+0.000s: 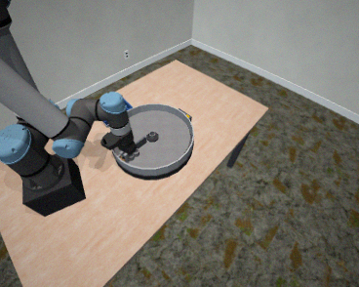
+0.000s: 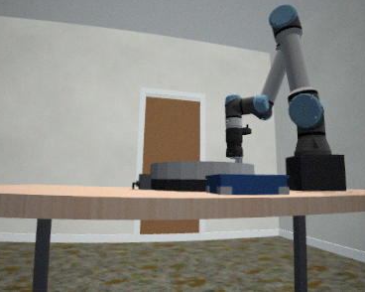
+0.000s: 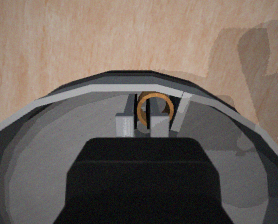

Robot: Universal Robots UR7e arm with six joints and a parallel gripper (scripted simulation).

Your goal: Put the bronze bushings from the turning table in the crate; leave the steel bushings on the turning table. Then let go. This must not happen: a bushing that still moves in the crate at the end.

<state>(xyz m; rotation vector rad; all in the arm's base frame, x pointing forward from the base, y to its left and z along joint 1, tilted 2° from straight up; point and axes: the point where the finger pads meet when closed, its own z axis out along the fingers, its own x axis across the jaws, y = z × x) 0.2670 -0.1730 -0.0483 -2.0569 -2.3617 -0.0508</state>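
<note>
The blue crate is 220 mm ahead of my hand, 350 mm to the left of it and 70 mm below it. Also, from my hand: grey turning table: 190 mm ahead, 10 mm to the left, 50 mm below.
</note>
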